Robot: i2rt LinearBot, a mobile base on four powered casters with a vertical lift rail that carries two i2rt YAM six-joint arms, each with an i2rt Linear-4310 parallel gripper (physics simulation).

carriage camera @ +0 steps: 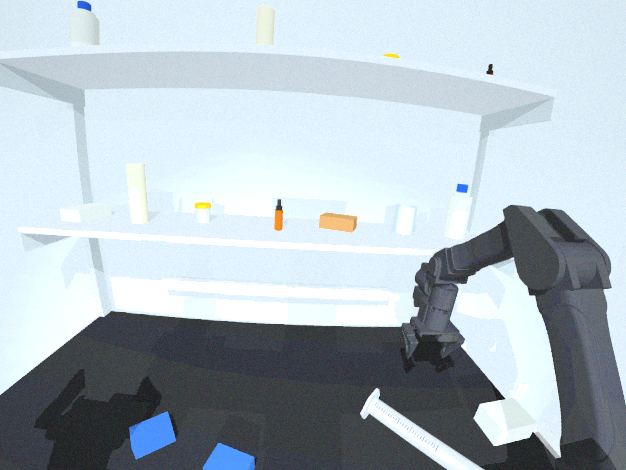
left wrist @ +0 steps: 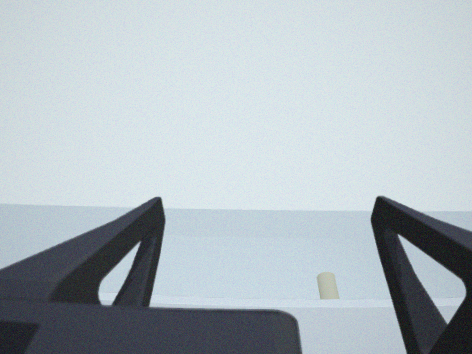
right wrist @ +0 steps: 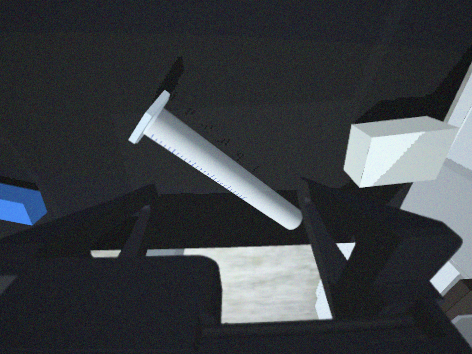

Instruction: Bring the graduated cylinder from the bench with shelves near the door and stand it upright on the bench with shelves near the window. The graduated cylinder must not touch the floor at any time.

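Places are measured from the left arm's base along level axes (x ahead, y left, z up), in centimetres.
Pixels of known places: left gripper, fingertip midpoint: (left wrist: 268, 208); right gripper, fingertip midpoint: (carriage camera: 425, 356) (right wrist: 227, 188).
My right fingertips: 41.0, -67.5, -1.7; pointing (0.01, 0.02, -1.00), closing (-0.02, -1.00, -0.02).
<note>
Ahead of a thing's pixels: the offset from my right fingertips to its middle, as dx, dy, dz. Level surfaces: height alone.
The white graduated cylinder {-10.5, +0.4, -17.7} (carriage camera: 412, 430) (right wrist: 220, 167) lies on its side on the black bench top {dz -20.9} (carriage camera: 303, 374) (right wrist: 280, 70). Its wide foot points to the upper left in both views; in the carriage view its other end is cut off by the lower edge. My right gripper (carriage camera: 428, 365) (right wrist: 227, 188) is open and points down above the bench, higher than the cylinder. In the right wrist view the cylinder's narrow end shows beside the right-hand finger. My left gripper (left wrist: 268, 208) is open and empty, and faces the wall and upper shelf.
Two blue blocks {-9.4, +66.6, -18.9} (carriage camera: 152, 435) {-15.4, +46.2, -18.9} (carriage camera: 229, 457) lie on the bench left of the cylinder. A white box {-7.0, -25.7, -18.0} (carriage camera: 505, 420) (right wrist: 400, 152) lies to its right. The lower shelf (carriage camera: 242, 242) with bottles and jars and the upper shelf (carriage camera: 283, 70) (left wrist: 225, 301) span the back.
</note>
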